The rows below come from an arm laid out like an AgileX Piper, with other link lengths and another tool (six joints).
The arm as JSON. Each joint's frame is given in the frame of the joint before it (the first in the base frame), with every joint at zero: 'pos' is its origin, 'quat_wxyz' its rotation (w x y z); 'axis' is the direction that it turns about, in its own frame. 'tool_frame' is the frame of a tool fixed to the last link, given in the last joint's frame.
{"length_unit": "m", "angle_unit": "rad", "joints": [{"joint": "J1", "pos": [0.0, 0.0, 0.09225], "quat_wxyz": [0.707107, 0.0, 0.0, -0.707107], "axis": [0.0, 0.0, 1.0]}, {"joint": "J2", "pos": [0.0, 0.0, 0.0], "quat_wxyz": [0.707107, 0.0, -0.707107, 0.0], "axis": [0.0, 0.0, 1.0]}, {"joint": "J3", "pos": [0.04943, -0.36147, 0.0], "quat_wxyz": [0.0, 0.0, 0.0, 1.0], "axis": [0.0, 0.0, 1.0]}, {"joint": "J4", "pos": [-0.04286, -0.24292, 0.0], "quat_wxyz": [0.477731, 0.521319, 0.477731, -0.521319], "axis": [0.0, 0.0, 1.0]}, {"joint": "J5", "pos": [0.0, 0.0, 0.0], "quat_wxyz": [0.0, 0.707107, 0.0, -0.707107], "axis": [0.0, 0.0, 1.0]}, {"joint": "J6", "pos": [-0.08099, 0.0, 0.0], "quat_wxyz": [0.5, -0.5, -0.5, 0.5], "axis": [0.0, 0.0, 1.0]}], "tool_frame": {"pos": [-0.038, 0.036, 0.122], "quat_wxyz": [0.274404, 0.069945, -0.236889, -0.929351]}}
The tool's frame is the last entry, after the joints.
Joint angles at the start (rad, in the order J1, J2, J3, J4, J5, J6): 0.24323 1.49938 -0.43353 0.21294 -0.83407 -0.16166
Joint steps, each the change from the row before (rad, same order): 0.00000 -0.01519 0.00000 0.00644 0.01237 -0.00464; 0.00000 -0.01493 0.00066 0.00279 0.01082 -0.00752; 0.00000 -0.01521 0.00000 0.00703 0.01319 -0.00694; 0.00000 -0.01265 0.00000 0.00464 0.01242 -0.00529; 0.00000 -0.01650 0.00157 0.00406 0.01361 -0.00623; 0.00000 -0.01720 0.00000 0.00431 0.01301 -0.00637; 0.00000 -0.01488 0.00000 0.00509 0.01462 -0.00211; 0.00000 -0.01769 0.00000 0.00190 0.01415 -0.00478; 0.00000 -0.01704 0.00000 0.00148 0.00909 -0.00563; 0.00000 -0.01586 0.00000 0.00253 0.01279 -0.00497; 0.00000 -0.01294 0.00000 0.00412 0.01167 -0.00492; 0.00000 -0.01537 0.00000 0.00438 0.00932 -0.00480; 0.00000 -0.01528 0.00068 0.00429 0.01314 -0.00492; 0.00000 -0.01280 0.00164 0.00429 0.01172 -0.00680; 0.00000 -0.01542 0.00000 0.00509 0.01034 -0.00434; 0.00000 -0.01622 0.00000 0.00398 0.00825 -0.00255
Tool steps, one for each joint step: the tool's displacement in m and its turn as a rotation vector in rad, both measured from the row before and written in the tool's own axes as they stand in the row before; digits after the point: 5 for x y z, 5 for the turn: -0.00272 -0.00097 -0.00290 0.00134 -0.00186 0.00342; -0.00274 -0.00063 -0.00303 -0.00132 -0.00406 -0.00158; -0.00261 -0.00117 -0.00290 0.00186 -0.00206 0.00156; -0.00181 -0.00095 -0.00245 0.00121 -0.00032 0.00021; -0.00223 -0.00126 -0.00339 0.00000 -0.00128 -0.00031; -0.00299 -0.00078 -0.00347 -0.00133 -0.00323 0.00127; -0.00175 -0.00109 -0.00296 0.00085 0.00183 0.00364; -0.00269 -0.00059 -0.00369 -0.00290 -0.00205 0.00060; -0.00346 -0.00022 -0.00362 -0.00468 -0.00623 0.00143; -0.00237 -0.00069 -0.00330 -0.00215 -0.00192 0.00052; -0.00172 -0.00091 -0.00263 -0.00014 -0.00059 0.00070; -0.00281 -0.00069 -0.00320 -0.00213 -0.00397 0.00340; -0.00180 -0.00117 -0.00318 -0.00057 -0.00032 0.00110; -0.00111 -0.00145 -0.00267 0.00064 -0.00007 -0.00178; -0.00246 -0.00088 -0.00321 -0.00165 -0.00262 0.00397; -0.00295 -0.00058 -0.00346 -0.00347 -0.00420 0.00605
